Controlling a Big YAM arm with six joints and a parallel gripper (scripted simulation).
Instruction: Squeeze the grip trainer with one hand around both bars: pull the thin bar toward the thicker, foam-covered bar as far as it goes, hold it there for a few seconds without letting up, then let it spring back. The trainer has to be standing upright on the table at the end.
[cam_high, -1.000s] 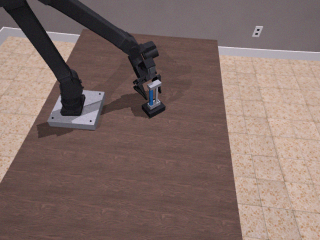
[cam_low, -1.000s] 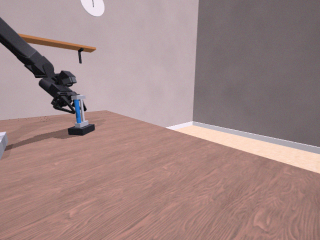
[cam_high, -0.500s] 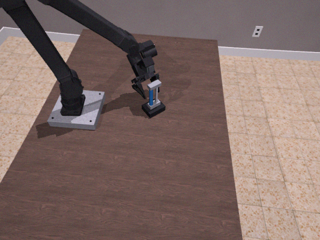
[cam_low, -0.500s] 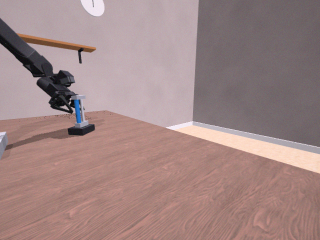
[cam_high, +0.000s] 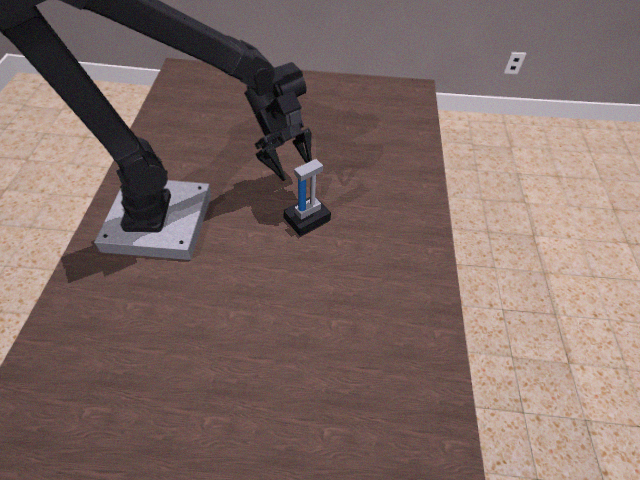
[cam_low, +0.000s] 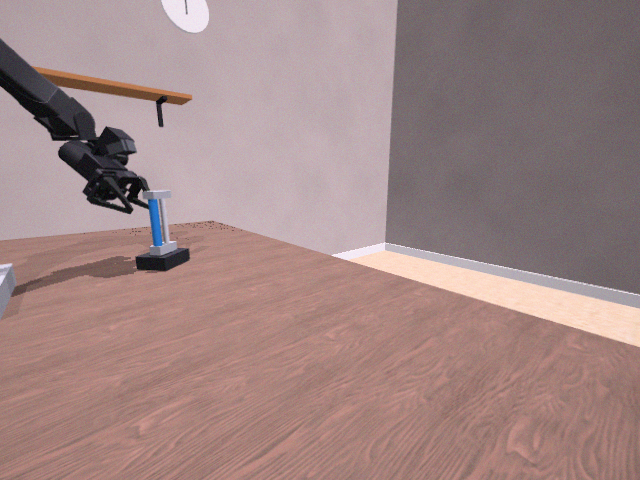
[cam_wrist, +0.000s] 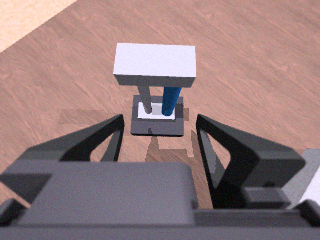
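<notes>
The thin grey bar is 40 mm ahead of my hand, 20 mm to the right of it and 30 mm below it. The rest, counted from my hand: grip trainer: 30 mm ahead, 30 mm to the right, 40 mm below.
</notes>
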